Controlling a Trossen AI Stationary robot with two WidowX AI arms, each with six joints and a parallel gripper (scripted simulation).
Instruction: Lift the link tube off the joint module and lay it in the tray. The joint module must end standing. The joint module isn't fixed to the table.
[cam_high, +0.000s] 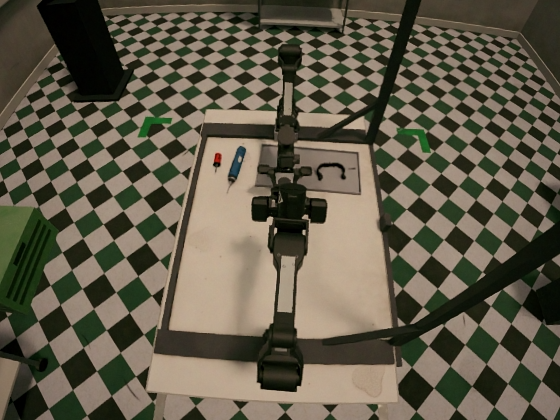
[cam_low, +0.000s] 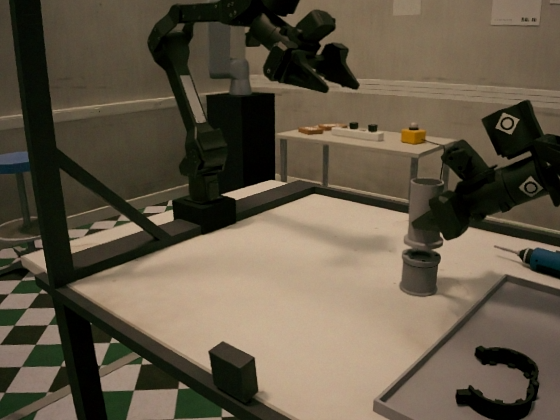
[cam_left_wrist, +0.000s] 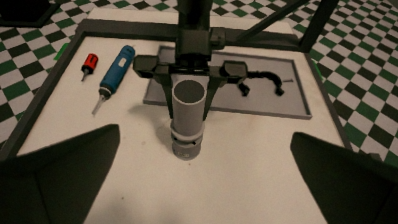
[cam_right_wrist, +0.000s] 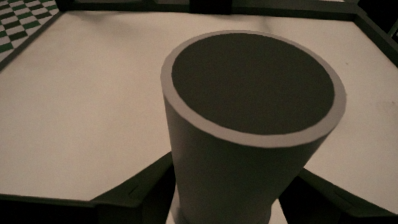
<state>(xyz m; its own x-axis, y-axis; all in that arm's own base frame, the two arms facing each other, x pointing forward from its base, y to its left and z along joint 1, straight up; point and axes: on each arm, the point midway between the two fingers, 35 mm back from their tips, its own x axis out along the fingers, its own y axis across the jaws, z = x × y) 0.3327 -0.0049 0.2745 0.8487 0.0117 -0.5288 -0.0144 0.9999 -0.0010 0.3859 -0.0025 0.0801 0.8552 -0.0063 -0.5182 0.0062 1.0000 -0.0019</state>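
Right now the grey joint module is 2 cm to the left of my right hand and 11 cm below it. From my right hand the other things lie so: grey link tube 1 cm behind, 2 cm to the left; then small red tool 28 cm ahead, 19 cm to the right, 12 cm below; then grey tray 10 cm behind, 19 cm to the right, 13 cm below.
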